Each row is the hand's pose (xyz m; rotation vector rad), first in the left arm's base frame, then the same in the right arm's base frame.
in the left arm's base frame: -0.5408 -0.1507 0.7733 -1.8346 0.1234 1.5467
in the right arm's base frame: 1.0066 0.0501 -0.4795 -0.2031 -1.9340 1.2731
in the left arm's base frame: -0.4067 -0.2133 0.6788 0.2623 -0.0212 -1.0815
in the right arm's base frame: 1.0338 0.2132 -0.4203 1.6068 1.0558 0.3970
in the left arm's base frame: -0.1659 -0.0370 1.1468 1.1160 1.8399 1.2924
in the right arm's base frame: 1.4266 -0.0854 -0.1660 -0.2286 -0.4419 -2.2261
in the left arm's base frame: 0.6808 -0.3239 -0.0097 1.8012 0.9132 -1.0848
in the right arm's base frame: 1.1386 1.2588 0.3311 -1.3147 -2.4530 -0.7492
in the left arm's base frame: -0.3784 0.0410 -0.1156 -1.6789 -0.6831 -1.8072
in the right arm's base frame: 0.3529 0.6161 -0.1545 0.0693 0.1538 -0.7227
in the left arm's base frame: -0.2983 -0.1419 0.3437 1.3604 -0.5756 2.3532
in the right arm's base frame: 0.8122 0.4496 -0.2650 -1.0562 1.0555 -0.7179
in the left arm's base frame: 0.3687 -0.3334 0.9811 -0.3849 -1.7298 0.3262
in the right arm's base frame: 1.7106 0.4496 0.0191 1.9400 -1.3644 -0.4680
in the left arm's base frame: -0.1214 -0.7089 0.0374 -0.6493 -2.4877 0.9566
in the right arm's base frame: 0.9248 1.0607 -0.5109 1.4082 -2.2840 -1.1614
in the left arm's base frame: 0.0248 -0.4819 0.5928 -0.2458 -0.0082 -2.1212
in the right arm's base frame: 1.3109 0.6295 -0.2955 0.6543 1.3169 -0.3745
